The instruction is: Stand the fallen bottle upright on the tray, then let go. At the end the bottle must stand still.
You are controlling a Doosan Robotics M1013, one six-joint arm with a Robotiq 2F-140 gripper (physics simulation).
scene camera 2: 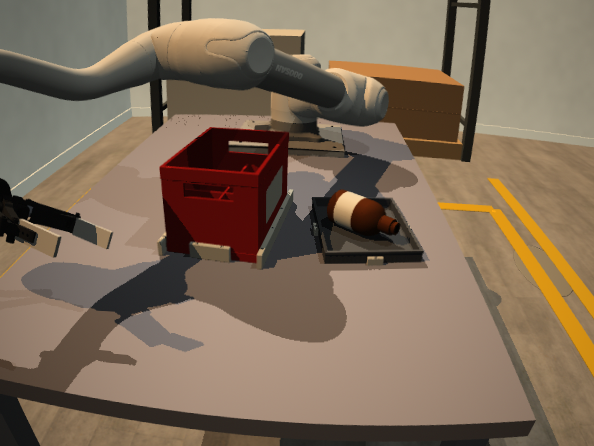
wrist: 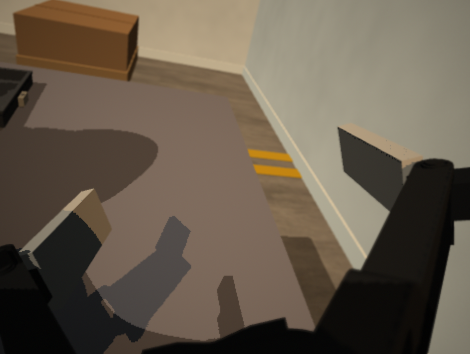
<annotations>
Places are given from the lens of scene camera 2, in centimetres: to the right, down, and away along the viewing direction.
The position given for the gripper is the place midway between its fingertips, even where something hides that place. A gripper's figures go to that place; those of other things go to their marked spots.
gripper [scene camera 2: 86, 243]: -28, 3, 60
brown bottle [scene camera 2: 367, 217]: 14, -1, 94
shallow tray [scene camera 2: 339, 245]: 8, 4, 94
red crate [scene camera 2: 211, 195]: -17, -6, 94
</annotations>
